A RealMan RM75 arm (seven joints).
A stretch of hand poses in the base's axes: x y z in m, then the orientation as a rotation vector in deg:
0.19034 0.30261 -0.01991 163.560 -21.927 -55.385
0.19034 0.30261 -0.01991 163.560 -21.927 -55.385
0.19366 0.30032 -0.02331 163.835 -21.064 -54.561
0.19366 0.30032 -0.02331 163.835 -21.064 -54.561
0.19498 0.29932 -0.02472 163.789 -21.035 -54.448
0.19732 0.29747 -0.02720 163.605 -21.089 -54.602
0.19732 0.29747 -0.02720 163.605 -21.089 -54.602
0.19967 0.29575 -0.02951 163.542 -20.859 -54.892
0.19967 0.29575 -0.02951 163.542 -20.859 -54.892
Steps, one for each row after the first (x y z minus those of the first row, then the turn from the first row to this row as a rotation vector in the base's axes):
0.00000 0.00000 0.00000 0.000 0.000 0.000
0.00332 -0.00229 -0.00340 0.023 -0.524 0.617
0.00332 -0.00229 -0.00340 0.023 -0.524 0.617
0.00464 -0.00329 -0.00481 -0.056 -0.573 0.660
0.00698 -0.00514 -0.00729 -0.168 -0.427 0.643
0.00698 -0.00514 -0.00729 -0.168 -0.427 0.643
0.00933 -0.00686 -0.00960 -0.094 -0.227 0.769
0.00933 -0.00686 -0.00960 -0.094 -0.227 0.769

